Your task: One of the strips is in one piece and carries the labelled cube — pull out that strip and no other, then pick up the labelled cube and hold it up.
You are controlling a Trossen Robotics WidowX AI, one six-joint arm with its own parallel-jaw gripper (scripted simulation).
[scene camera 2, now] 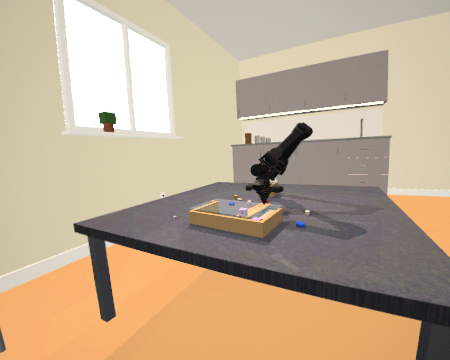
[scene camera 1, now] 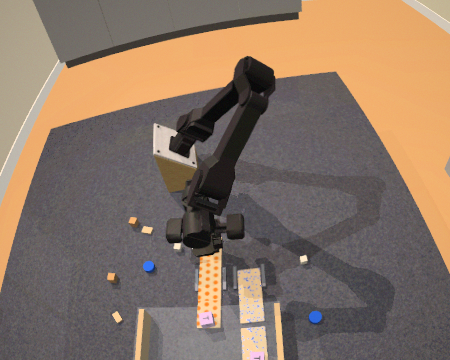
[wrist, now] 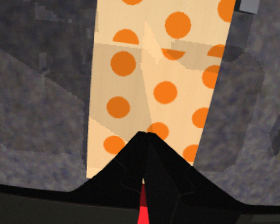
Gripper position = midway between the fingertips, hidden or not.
Note:
In view: my gripper point(scene camera 1: 211, 246).
My gripper shows as well in the wrist view point(wrist: 144, 140).

